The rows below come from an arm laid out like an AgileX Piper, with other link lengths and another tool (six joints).
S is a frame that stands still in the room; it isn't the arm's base.
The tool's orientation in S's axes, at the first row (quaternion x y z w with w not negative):
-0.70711 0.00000 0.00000 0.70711
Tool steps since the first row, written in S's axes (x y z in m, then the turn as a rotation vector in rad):
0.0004 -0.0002 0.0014 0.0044 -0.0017 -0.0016
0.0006 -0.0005 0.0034 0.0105 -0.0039 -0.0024
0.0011 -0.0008 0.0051 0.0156 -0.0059 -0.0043
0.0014 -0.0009 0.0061 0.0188 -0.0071 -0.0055
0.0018 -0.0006 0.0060 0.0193 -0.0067 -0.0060
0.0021 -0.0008 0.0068 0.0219 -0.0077 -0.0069
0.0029 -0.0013 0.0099 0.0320 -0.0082 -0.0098
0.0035 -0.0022 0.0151 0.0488 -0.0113 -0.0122
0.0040 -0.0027 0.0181 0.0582 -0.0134 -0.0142
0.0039 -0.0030 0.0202 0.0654 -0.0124 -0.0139
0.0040 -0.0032 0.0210 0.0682 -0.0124 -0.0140
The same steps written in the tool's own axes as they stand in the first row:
0.0004 -0.0014 -0.0002 0.0044 0.0016 -0.0017
0.0006 -0.0034 -0.0005 0.0105 0.0024 -0.0039
0.0011 -0.0051 -0.0008 0.0156 0.0043 -0.0059
0.0014 -0.0061 -0.0009 0.0188 0.0055 -0.0071
0.0018 -0.0060 -0.0006 0.0193 0.0060 -0.0067
0.0021 -0.0068 -0.0008 0.0219 0.0069 -0.0077
0.0029 -0.0099 -0.0013 0.0320 0.0098 -0.0082
0.0035 -0.0151 -0.0022 0.0488 0.0122 -0.0113
0.0040 -0.0181 -0.0027 0.0582 0.0142 -0.0134
0.0039 -0.0202 -0.0030 0.0654 0.0139 -0.0124
0.0040 -0.0210 -0.0032 0.0682 0.0140 -0.0124

